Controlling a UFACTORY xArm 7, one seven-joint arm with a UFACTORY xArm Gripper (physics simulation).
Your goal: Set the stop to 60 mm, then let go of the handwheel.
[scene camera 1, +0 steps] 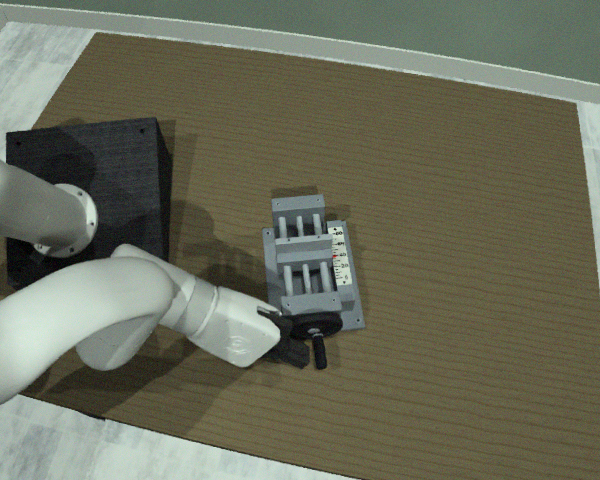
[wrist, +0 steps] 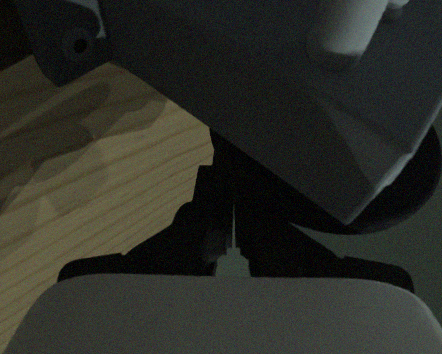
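Seen in the pictures: gripper, fingertip midpoint: (scene camera 1: 306, 357) (wrist: 235, 163); arm's base at its link origin: (scene camera 1: 62, 221).
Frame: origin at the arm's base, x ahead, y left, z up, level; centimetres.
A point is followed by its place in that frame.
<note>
The grey stop device (scene camera 1: 307, 302) @[x 42.3, y -12.7, z 3.4 cm] (wrist: 240, 85) @[x 38.6, y -12.9, z -0.4 cm] lies on the table, with a carriage (scene camera 1: 304, 248) @[x 41.3, y -4.2, z 3.6 cm] on rods. Its red pointer (scene camera 1: 334, 256) @[x 46.1, y -2.8, z -0.9 cm] stands near the 40 mark of the pale scale (scene camera 1: 344, 276) @[x 47.8, y -6.2, z -1.0 cm]. The black handwheel (scene camera 1: 330, 325) @[x 45.8, y -15.4, z 1.8 cm] (wrist: 422, 185) @[x 42.8, y -15.1, z 4.7 cm] is at the device's near end; its crank handle (scene camera 1: 320, 352) @[x 44.7, y -18.5, z -1.2 cm] points toward the front. My gripper (scene camera 1: 301, 356) @[x 42.7, y -19.3, z -1.7 cm] (wrist: 235, 163) @[x 42.7, y -19.3, z -1.7 cm] is shut with nothing between the fingers. It is just left of the crank handle, beside the wheel's left edge. The fingertips are dark in the wrist view, and whether they touch the wheel or handle cannot be told.
The black base block (scene camera 1: 120, 165) @[x 8.9, y 9.7, z 3.3 cm] stands at the left on the wooden table (scene camera 1: 450, 200) @[x 67.7, y 13.6, z -6.6 cm]. The white arm (scene camera 1: 90, 300) @[x 23.1, y -23.9, z 27.6 cm] reaches from the left to the handwheel. The device's grey base plate (scene camera 1: 356, 320) @[x 50.2, y -11.7, z -5.4 cm] extends to the right of the wheel. The table's front edge lies below.
</note>
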